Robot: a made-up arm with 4 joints. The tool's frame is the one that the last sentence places. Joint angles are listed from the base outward.
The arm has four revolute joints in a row. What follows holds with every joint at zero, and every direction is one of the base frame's.
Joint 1 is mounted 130.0 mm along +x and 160.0 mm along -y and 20.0 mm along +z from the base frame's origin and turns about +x.
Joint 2 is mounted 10.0 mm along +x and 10.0 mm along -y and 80.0 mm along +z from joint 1 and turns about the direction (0.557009, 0.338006, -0.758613).
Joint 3 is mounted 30.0 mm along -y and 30.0 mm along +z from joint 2 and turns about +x.
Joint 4 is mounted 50.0 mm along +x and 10.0 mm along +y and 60.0 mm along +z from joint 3 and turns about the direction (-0.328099, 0.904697, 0.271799).
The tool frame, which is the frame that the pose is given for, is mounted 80.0 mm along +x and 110.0 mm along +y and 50.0 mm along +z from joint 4; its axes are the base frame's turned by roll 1.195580, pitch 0.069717 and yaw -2.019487 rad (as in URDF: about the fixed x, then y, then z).
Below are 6 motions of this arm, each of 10 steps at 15 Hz.
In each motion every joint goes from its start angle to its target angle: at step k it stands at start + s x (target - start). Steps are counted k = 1, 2, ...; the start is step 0. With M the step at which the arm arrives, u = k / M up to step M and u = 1 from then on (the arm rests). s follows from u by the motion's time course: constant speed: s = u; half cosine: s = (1 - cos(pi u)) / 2; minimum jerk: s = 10 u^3 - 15 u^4 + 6 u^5.
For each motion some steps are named. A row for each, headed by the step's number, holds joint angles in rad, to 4 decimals.
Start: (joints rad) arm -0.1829 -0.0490 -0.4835 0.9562
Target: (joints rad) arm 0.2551 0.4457 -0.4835 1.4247
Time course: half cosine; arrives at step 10
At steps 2, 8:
2: -0.1411 -0.0018 -0.4835 1.0009
8: 0.2133 0.3985 -0.4835 1.3800

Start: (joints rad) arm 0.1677 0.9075 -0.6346 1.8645
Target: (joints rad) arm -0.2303 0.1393 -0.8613 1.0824
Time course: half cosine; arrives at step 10
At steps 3, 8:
3: 0.0857 0.7492 -0.6813 1.7033
8: -0.1923 0.2127 -0.8397 1.1571

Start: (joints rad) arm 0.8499 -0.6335 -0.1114 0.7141
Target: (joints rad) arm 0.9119 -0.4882 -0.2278 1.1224
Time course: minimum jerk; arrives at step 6
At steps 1, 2, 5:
1: 0.8521 -0.6283 -0.1155 0.7286
2: 0.8629 -0.6030 -0.1358 0.7998
5: 0.9097 -0.4934 -0.2237 1.1079

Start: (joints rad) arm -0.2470 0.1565 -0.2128 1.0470
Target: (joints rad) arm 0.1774 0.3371 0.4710 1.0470
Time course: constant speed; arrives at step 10
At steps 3, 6, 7, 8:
3: -0.1197 0.2107 -0.0077 1.0470
6: 0.0076 0.2649 0.1975 1.0470
7: 0.0501 0.2829 0.2659 1.0470
8: 0.0925 0.3010 0.3342 1.0470

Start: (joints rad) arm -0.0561 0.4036 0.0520 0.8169
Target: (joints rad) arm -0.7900 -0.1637 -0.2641 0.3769
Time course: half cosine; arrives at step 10
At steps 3, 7, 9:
3: -0.2074 0.2867 -0.0132 0.7262
7: -0.6387 -0.0468 -0.1989 0.4676
9: -0.7720 -0.1498 -0.2564 0.3877

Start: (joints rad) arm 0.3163 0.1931 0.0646 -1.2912
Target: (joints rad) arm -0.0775 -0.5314 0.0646 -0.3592
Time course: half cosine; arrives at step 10
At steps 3, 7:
3: 0.2351 0.0438 0.0646 -1.0991
7: 0.0037 -0.3821 0.0646 -0.5513

